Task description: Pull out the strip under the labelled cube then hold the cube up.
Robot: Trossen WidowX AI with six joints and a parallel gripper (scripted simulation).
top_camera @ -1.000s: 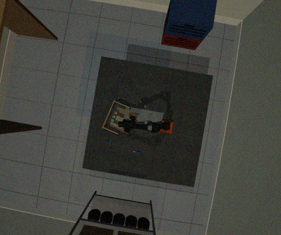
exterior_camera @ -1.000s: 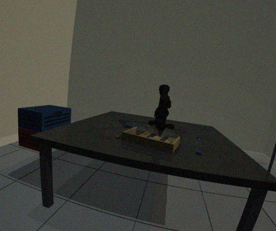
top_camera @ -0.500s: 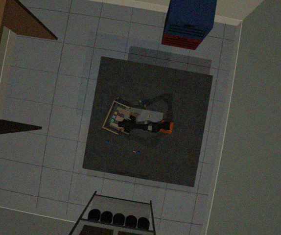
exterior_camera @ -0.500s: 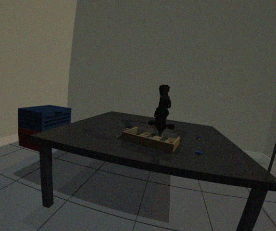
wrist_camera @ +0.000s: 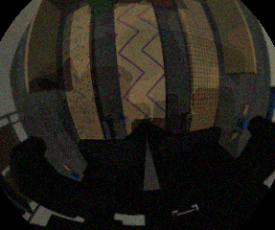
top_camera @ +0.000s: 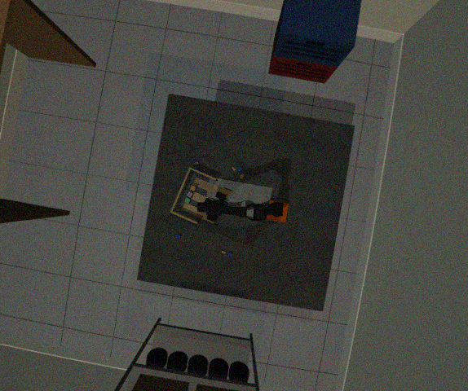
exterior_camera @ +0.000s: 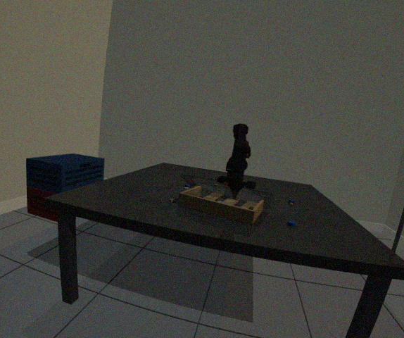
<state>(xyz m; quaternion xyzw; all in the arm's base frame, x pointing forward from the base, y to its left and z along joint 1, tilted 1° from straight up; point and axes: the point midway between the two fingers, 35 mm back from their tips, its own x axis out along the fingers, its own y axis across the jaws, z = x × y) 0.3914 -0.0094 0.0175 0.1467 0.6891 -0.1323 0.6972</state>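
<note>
Right now my gripper tip is 80 mm short of the strip and 40 mm to the left of it. The rest, counted from my gripper tip: labelled cube: 180 mm ahead, 80 mm to the right, 20 mm above.
</note>
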